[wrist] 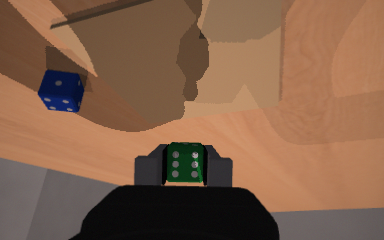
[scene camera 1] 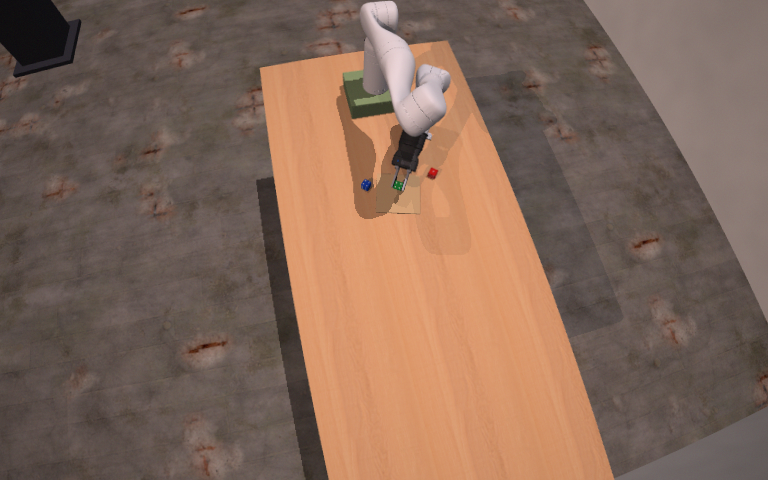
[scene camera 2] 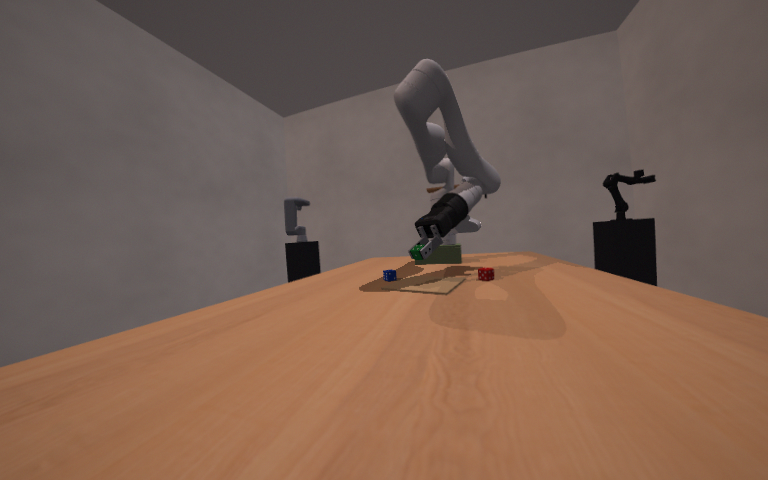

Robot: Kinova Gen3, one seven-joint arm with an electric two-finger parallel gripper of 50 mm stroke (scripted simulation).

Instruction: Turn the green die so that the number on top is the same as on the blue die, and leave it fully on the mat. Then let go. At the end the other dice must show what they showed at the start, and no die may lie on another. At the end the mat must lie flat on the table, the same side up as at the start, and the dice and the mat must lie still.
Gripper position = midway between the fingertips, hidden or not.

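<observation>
Gripper, mine [scene camera 2: 416,255], [wrist: 185,158], [scene camera 1: 397,189]. Green die [wrist: 184,159]. Tan mat [scene camera 2: 419,284], [wrist: 167,67].
</observation>
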